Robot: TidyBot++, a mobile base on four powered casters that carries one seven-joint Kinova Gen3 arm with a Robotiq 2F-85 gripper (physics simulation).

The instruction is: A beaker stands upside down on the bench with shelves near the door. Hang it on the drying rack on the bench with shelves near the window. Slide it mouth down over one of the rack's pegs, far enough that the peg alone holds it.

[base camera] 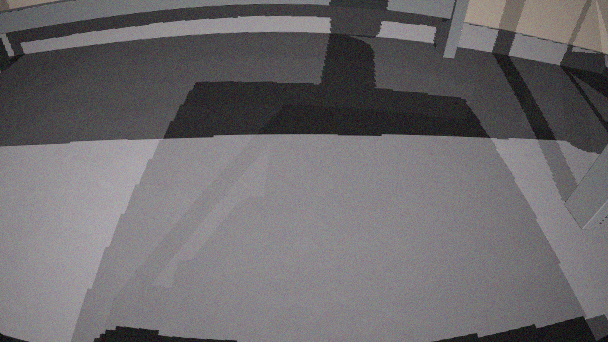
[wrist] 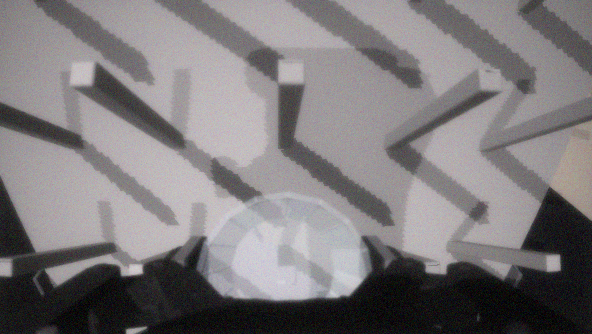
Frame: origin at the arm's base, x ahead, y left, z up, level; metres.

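Where they show: gripper, between the fingertips: (wrist: pixel 284 256).
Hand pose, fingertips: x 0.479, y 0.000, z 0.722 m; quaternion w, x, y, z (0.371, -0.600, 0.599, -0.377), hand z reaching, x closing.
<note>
Each offset is from my fingertips to the top centre of the thing. "spot": to the spot under its first point.
The clear beaker @[dz +0.037, dx +0.007, dy +0.000 m] (wrist: pixel 255 250) shows at the bottom centre of the wrist view, its round outline towards the camera. My gripper (wrist: pixel 284 256) is shut on it, with a dark fingertip on each side. Beyond it is the drying rack's pale board @[spot: dz +0.028, dx +0.103, dy +0.040 m] (wrist: pixel 225 115) with rows of square pegs. One peg @[spot: dz +0.086, dx +0.003, dy -0.001 m] (wrist: pixel 291 72) stands out just above the beaker in the picture, in line with its middle. A faint darker square shows through the glass; I cannot tell whether a peg is inside the beaker. The beaker's mouth is not clearly visible.
Other pegs stand at upper left (wrist: pixel 82 75), upper right (wrist: pixel 487 80), lower left (wrist: pixel 60 256) and lower right (wrist: pixel 505 254). Shadows cross the board. In the base view, a grey bench leg @[spot: dz -1.028, dx +0.520, dy -0.427 m] (base camera: pixel 452 30) stands at the back and a grey panel (base camera: pixel 590 200) at the right.
</note>
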